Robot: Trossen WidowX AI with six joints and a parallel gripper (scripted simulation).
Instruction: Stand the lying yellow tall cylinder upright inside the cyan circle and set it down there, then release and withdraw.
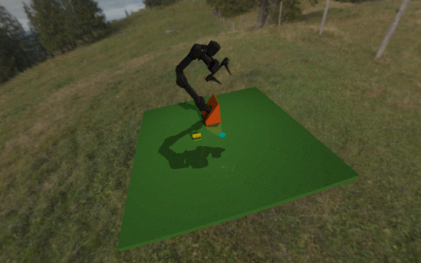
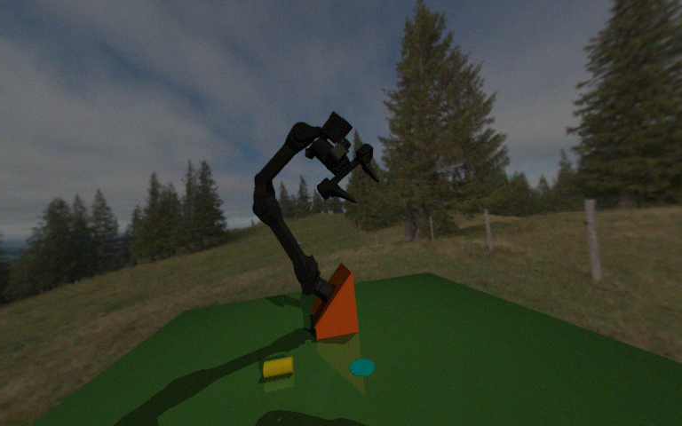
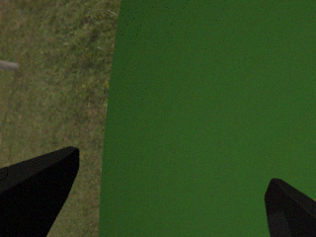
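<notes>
The yellow tall cylinder lies 5 cm behind my gripper tip, 26 cm to the right of it and 41 cm below it. Also, from my gripper tip: cyan circle 2 cm ahead, 7 cm to the right, 42 cm below.
</notes>
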